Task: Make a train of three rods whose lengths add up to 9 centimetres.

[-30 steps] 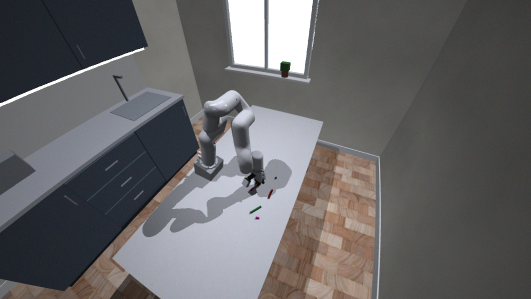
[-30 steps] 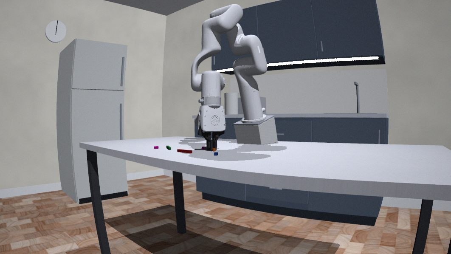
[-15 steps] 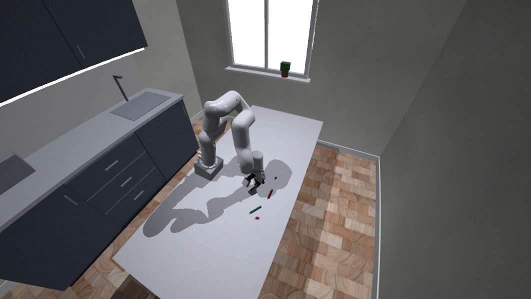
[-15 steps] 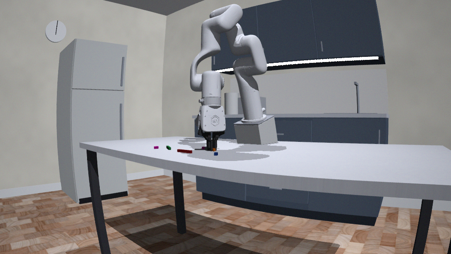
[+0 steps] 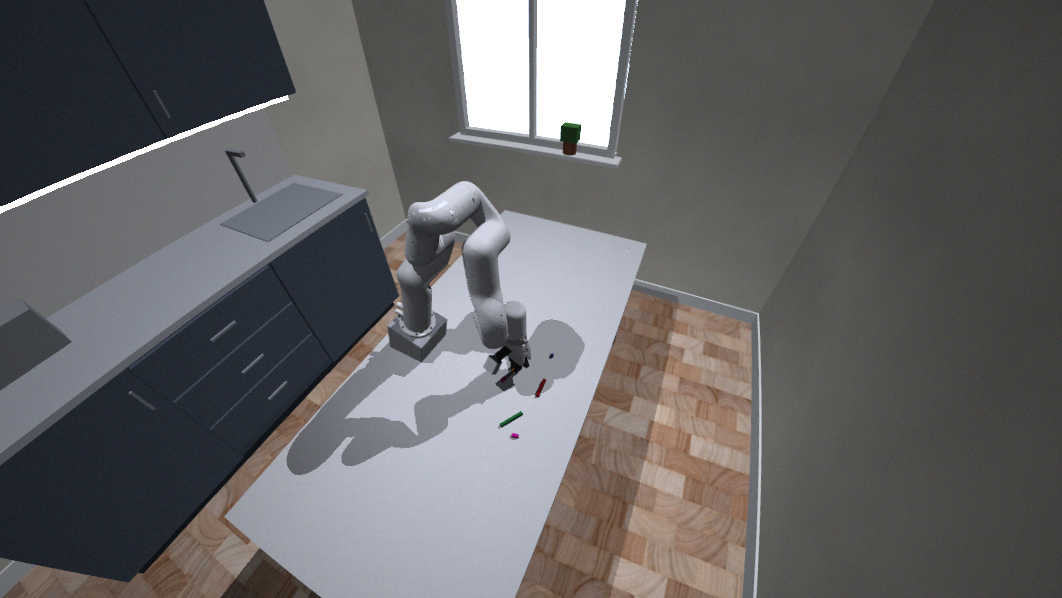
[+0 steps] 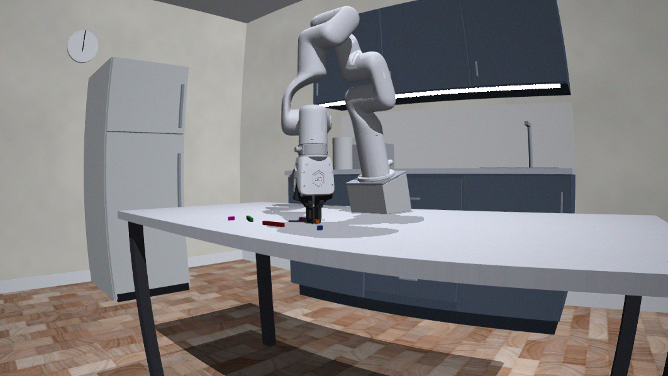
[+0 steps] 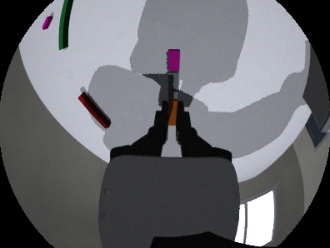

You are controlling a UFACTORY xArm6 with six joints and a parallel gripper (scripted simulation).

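Now: hand 2 cm above the orange rod. Also, from my hand: red rod: 11 cm ahead, 4 cm to the right, 2 cm below; then small blue rod: 10 cm to the left, 10 cm ahead, 2 cm below; then grey rod: 3 cm to the right, 2 cm below, 1 cm behind.
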